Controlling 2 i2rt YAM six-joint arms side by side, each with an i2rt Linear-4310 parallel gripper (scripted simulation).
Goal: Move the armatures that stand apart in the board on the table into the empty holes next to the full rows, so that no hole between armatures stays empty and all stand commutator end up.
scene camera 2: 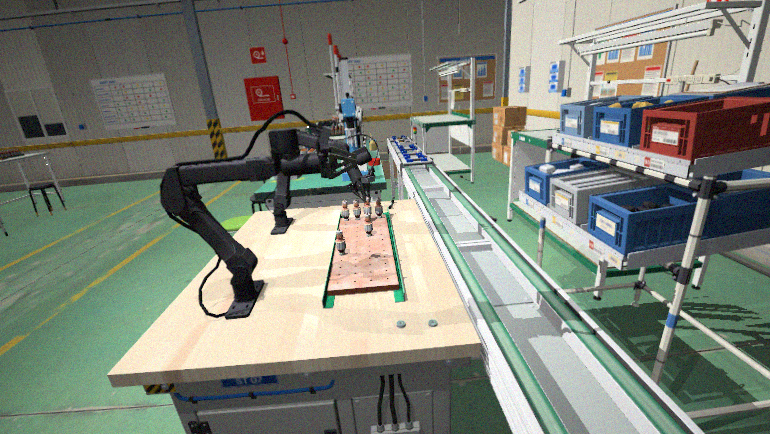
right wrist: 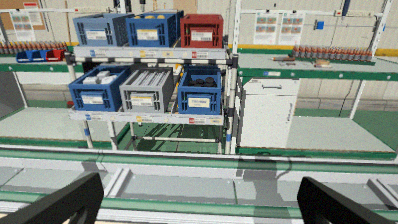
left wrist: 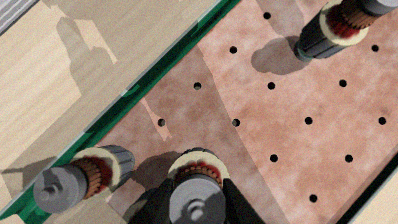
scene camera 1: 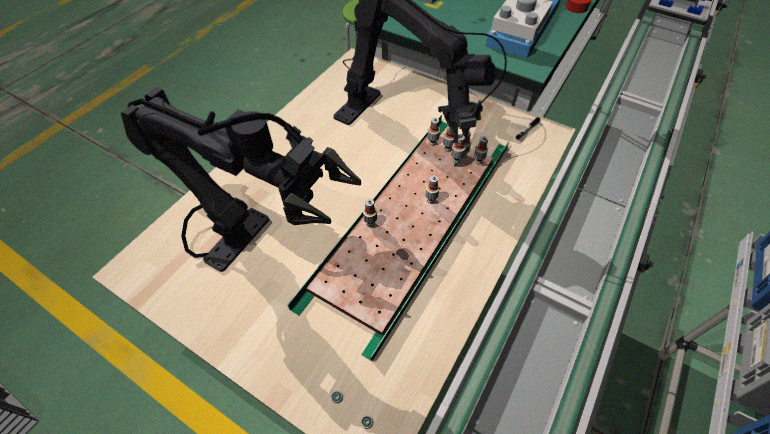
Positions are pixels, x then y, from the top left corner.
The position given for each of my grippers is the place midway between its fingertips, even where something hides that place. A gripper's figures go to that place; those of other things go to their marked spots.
Scene:
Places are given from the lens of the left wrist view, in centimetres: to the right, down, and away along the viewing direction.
my left gripper [left wrist: 197, 188]: 0, 4, 9
copper-coloured board [left wrist: 321, 121]: 12, 1, 20
armature [left wrist: 96, 172]: -6, 4, 12
The marked spots on the armature and the copper-coloured board are 20 cm apart.

